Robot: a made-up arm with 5 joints. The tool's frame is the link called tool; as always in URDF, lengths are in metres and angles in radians. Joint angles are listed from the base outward. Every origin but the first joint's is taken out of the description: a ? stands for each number. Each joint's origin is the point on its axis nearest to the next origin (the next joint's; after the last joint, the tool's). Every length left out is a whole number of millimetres.
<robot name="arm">
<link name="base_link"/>
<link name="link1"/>
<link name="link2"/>
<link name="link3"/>
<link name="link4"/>
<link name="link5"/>
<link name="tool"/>
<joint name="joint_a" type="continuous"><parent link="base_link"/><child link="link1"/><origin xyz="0.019 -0.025 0.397" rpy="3.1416 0 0"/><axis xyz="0 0 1"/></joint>
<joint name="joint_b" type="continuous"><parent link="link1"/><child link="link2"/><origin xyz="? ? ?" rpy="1.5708 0 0"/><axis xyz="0 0 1"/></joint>
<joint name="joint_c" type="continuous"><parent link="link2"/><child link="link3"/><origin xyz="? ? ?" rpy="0 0 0"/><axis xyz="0 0 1"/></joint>
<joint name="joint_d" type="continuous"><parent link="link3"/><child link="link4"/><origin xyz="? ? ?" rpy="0 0 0"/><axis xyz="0 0 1"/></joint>
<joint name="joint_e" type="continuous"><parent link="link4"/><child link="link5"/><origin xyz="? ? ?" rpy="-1.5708 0 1.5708"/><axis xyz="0 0 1"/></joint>
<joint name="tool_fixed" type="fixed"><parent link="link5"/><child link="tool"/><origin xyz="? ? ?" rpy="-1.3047 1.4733 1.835"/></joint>
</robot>
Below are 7 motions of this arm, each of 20 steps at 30 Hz.
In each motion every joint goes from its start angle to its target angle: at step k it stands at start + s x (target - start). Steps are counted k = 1, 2, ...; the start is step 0. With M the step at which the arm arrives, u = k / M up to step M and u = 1 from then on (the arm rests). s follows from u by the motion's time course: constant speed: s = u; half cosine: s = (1 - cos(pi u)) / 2; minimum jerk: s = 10 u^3 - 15 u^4 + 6 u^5.
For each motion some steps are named. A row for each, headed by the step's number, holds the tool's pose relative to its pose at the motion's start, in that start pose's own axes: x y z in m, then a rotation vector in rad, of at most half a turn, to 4 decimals.
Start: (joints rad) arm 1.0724 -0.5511 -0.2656 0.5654 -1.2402
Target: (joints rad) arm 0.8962 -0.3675 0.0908 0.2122 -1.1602
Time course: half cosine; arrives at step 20
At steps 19, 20:
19: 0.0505 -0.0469 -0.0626 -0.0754 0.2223 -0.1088
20: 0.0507 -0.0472 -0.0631 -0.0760 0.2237 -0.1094

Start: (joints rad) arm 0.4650 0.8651 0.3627 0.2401 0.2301
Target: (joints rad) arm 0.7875 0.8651 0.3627 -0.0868 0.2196
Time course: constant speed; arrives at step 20
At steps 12, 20:
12: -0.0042 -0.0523 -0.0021 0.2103 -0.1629 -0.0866
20: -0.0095 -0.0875 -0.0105 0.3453 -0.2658 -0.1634

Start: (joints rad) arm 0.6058 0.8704 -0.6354 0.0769 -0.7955
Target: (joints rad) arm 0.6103 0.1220 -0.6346 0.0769 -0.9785
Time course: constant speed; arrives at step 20
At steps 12, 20:
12: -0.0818 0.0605 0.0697 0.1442 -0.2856 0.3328
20: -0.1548 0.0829 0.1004 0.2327 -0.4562 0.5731

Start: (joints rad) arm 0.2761 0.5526 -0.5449 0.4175 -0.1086
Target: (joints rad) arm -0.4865 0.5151 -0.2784 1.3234 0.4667
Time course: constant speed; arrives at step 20
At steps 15, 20:
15: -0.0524 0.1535 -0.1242 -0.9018 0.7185 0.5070
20: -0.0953 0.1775 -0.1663 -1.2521 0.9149 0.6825

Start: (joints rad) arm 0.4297 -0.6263 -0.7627 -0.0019 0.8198
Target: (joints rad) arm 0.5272 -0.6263 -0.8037 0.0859 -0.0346
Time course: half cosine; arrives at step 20
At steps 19, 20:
19: 0.0006 -0.0086 -0.0122 0.7456 0.1222 -0.0195
20: 0.0006 -0.0086 -0.0123 0.7502 0.1230 -0.0198

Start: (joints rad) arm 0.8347 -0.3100 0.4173 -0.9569 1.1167
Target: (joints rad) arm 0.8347 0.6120 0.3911 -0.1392 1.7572
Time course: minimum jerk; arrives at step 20
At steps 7, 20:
7: -0.0056 0.0607 -0.0272 -0.1524 0.1357 0.3783
20: -0.1542 0.1962 -0.0902 -0.4495 0.1915 1.7324

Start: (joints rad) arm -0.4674 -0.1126 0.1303 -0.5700 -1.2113
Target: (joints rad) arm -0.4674 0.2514 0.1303 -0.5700 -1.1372
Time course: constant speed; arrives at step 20
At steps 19, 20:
19: 0.0078 -0.0781 -0.0291 -0.0900 0.1249 -0.3175
20: 0.0074 -0.0823 -0.0306 -0.0947 0.1321 -0.3339

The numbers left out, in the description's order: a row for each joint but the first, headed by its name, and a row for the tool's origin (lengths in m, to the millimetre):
joint_b: 0.071 -0.001 0
joint_c: 0.01 -0.085 0
joint_d: 0.118 -0.026 0
joint_e: 0.084 -0.019 0
tool: -0.014 0.011 0

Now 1 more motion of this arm.
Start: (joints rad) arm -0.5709 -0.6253 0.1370 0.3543 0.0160
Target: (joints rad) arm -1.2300 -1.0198 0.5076 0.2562 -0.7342
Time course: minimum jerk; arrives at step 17
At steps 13, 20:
13: -0.0601 0.0884 -0.0092 0.7793 0.1634 0.5890
20: -0.0678 0.0948 -0.0104 0.8515 0.2024 0.6454

